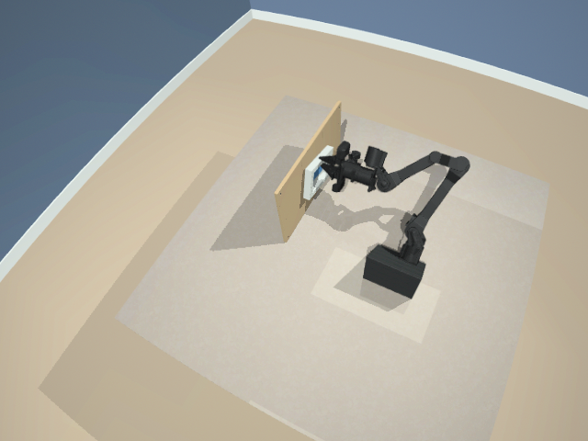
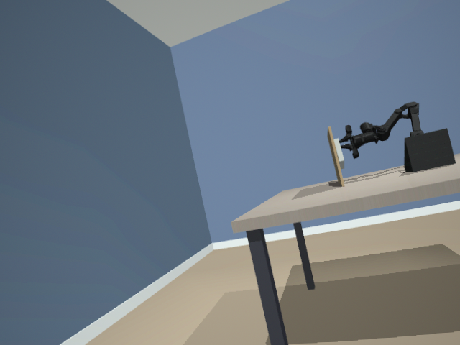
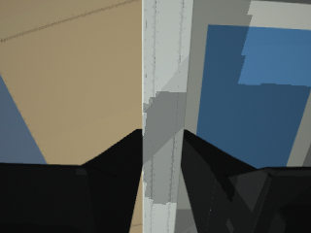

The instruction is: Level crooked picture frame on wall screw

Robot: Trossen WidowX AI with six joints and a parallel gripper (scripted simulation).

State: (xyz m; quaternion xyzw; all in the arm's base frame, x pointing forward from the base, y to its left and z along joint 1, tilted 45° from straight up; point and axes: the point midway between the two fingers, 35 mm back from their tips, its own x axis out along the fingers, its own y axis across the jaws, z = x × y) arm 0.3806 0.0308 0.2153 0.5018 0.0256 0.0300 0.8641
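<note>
Right now my gripper tip is 50 mm above the picture frame and 10 mm to the right of it. Also, from my gripper tip: board 70 mm below, 20 mm ahead, 10 mm to the left.
</note>
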